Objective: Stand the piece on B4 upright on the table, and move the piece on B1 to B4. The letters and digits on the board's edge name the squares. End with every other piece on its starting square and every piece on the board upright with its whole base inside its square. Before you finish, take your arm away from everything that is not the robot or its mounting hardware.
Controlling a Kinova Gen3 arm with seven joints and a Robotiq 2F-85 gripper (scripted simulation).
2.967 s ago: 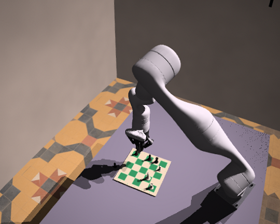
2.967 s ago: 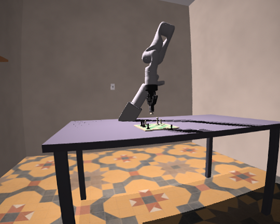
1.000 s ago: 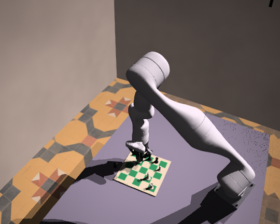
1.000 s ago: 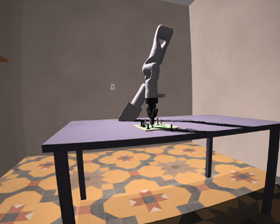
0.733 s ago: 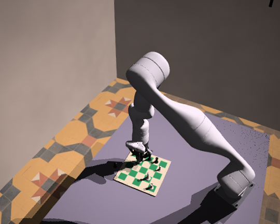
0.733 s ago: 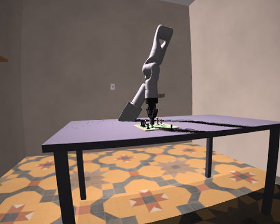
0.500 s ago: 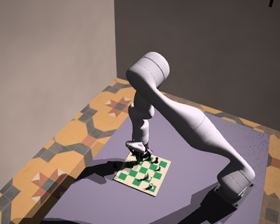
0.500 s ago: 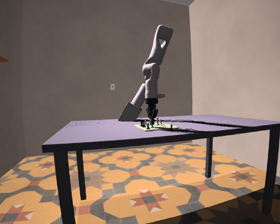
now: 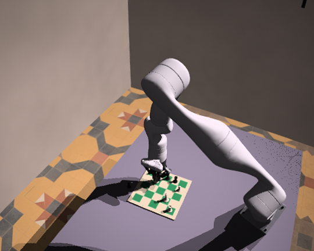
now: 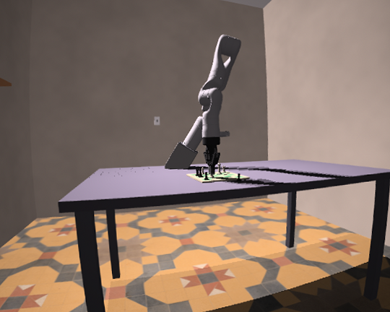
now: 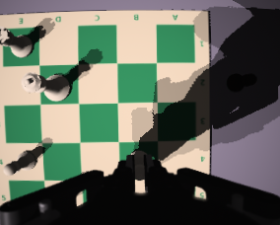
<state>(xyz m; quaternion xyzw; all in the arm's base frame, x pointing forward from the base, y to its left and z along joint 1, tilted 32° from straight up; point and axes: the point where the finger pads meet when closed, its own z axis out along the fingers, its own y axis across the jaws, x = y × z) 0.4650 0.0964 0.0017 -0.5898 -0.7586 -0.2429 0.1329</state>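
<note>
Now: the white piece 1 cm below my hand. The rest, counted from my hand: chessboard 5 cm behind, 4 cm below, 3 cm to the left.
</note>
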